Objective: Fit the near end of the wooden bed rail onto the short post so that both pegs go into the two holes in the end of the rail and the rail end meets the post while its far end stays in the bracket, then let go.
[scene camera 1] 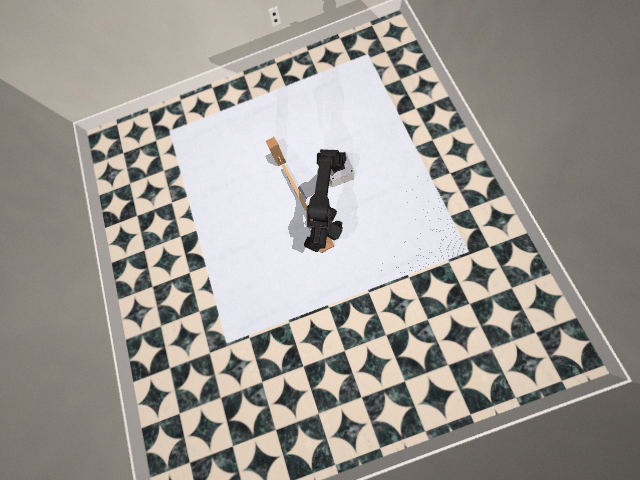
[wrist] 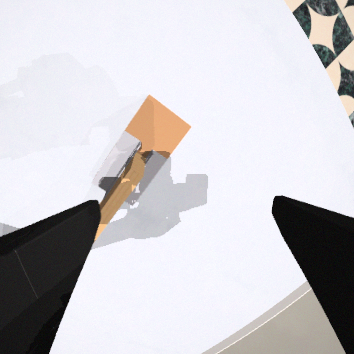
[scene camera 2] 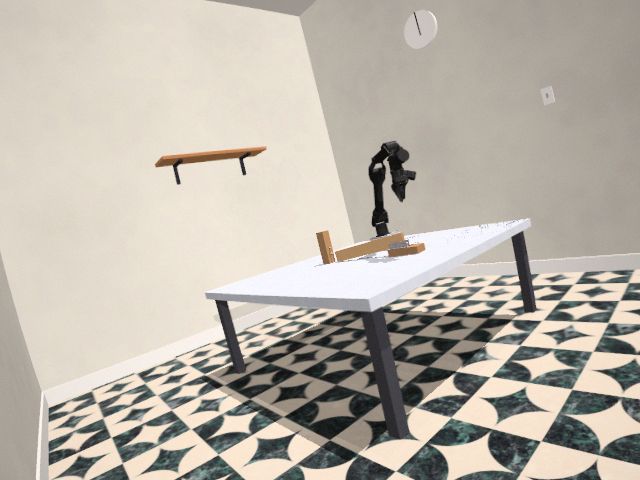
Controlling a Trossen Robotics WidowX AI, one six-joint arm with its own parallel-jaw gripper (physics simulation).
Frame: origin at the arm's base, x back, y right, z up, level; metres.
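Seen in the pictures: gripper, fingertip midpoint: (wrist: pixel 187 206) (scene camera 2: pixel 402 200); arm's base at its link origin: (scene camera 2: pixel 383 234).
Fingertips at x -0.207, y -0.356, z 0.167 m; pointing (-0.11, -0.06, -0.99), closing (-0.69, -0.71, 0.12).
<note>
Pixels of each thing's top centre, then the offset from my fingertips to it. "spot": a spot on its surface instead. Level surfaces: height alone.
- short post at a spot on its surface: (scene camera 2: pixel 324 246) spot: dx -0.094, dy +0.525, dz -0.148 m
- wooden block at its top centre: (wrist: pixel 139 154) (scene camera 2: pixel 405 246) (scene camera 1: pixel 320 235) dx -0.001, dy +0.044, dz -0.212 m
- white table at its surface level: dz -0.247 m
The wooden rail (scene camera 1: pixel 293 183) (scene camera 2: pixel 369 247) (wrist: pixel 120 192) leans with its low end at the table top beside the short post (scene camera 1: pixel 275 149) (scene camera 2: pixel 324 246), a small gap apart. The post stands upright, with small pegs on its rail side; the holes are too small to see. The rail's raised far end lies in the grey bracket (scene camera 2: pixel 399 244) (wrist: pixel 118 156) at a wooden block (scene camera 1: pixel 327 246) (scene camera 2: pixel 413 250) (wrist: pixel 161 122). My gripper (scene camera 2: pixel 401 199) (wrist: pixel 187 206) is open and empty, high above the table on the bracket side. The arm hides part of the rail and bracket in scene camera 1.
The white table (scene camera 1: pixel 248 268) (scene camera 2: pixel 289 284) (wrist: pixel 240 100) carries everything. The arm's grey base plate (scene camera 1: pixel 342 178) is mounted on it, beside the rail. A wooden wall shelf (scene camera 2: pixel 211 156) hangs on the wall behind.
</note>
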